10 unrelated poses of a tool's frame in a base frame.
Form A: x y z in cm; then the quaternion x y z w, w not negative.
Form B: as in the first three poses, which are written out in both.
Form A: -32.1 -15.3 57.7 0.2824 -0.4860 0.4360 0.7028
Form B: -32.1 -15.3 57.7 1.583 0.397 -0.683 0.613
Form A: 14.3 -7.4 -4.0 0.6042 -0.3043 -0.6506 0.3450
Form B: 14.3 -7.4 -4.0 2.437 0.644 -0.324 -0.693
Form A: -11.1 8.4 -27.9 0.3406 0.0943 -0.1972 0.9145
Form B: -11.1 8.4 -27.9 0.833 0.842 0.233 -0.487
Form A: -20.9 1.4 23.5 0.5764 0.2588 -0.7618 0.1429
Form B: -20.9 1.4 23.5 2.855 0.582 0.261 -0.770
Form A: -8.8 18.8 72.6 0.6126 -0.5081 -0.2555 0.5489
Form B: -8.8 18.8 72.6 1.980 0.733 -0.608 -0.306
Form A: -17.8 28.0 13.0 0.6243 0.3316 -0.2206 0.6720
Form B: -17.8 28.0 13.0 1.668 0.843 0.448 -0.298
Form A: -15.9 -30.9 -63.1 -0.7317 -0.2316 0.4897 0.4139
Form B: -15.9 -30.9 -63.1 2.288 -0.804 -0.254 0.538
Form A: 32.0 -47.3 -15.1 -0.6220 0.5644 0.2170 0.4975
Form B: 32.0 -47.3 -15.1 2.100 -0.717 0.651 0.250
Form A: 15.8 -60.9 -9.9 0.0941 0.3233 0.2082 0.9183
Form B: 15.8 -60.9 -9.9 0.814 0.238 0.817 0.526
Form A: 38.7 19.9 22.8 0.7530 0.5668 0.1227 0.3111
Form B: 38.7 19.9 22.8 2.509 0.792 0.596 0.129
